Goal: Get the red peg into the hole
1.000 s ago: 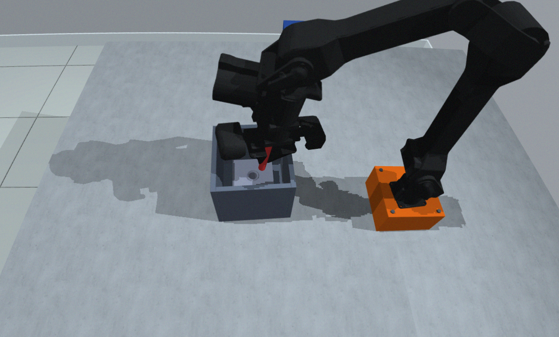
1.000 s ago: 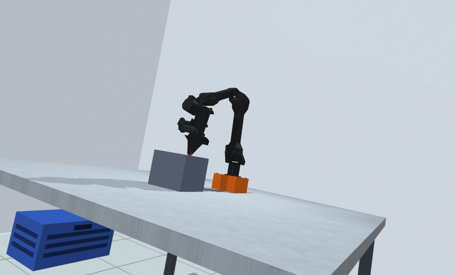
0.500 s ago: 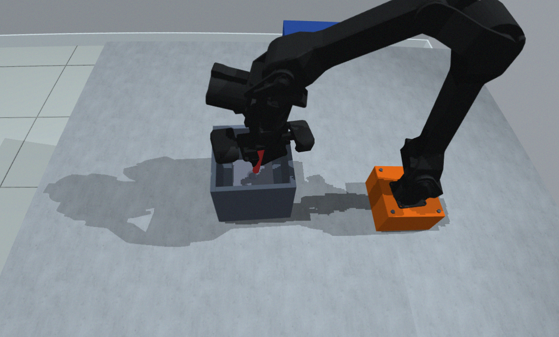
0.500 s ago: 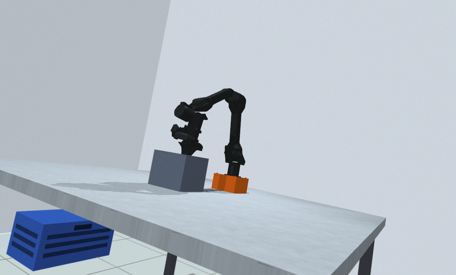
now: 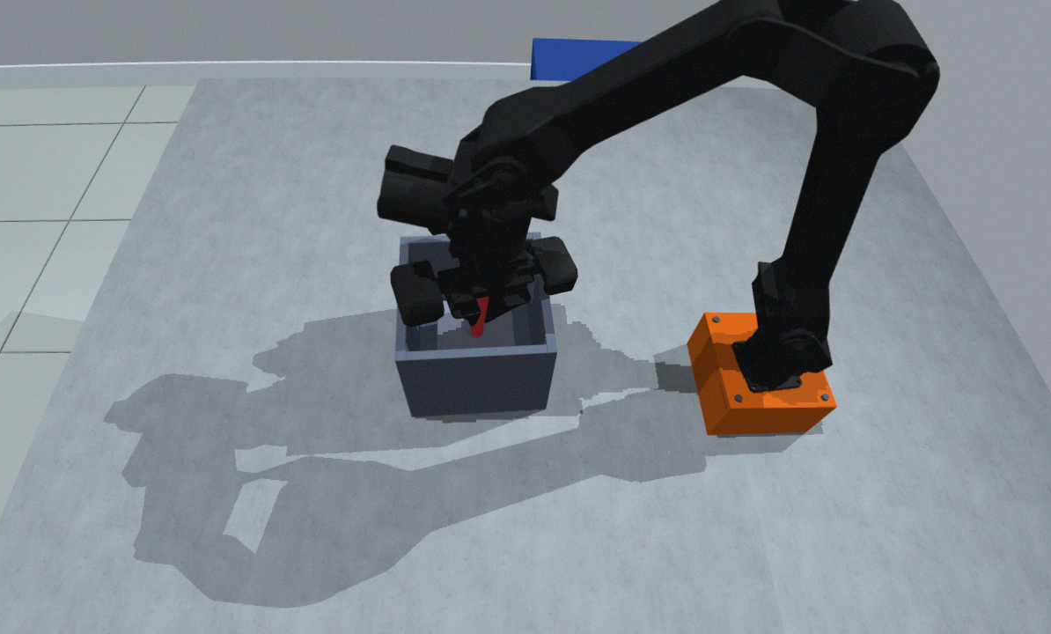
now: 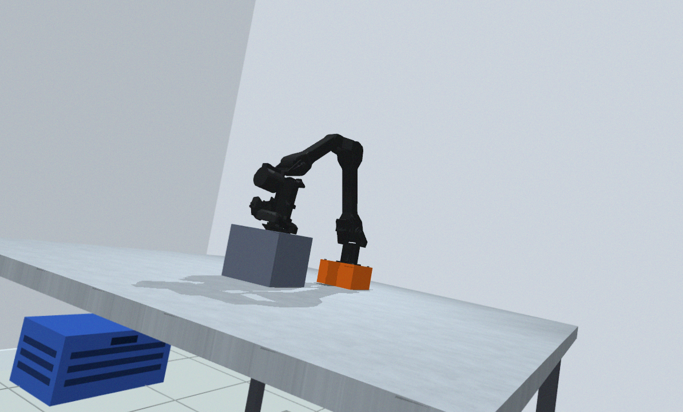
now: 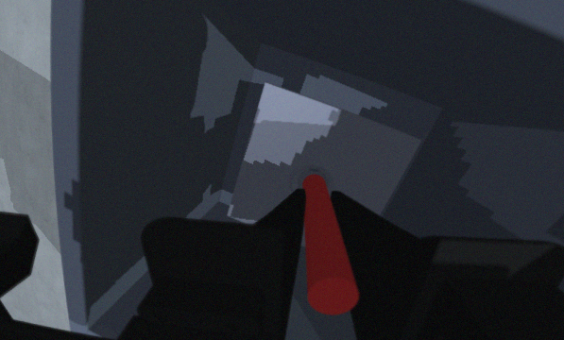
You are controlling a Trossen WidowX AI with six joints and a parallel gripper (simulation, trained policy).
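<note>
Now: the red peg 2 cm above my gripper tip. Also, from my gripper tip: plate: 3 cm below.
</note>
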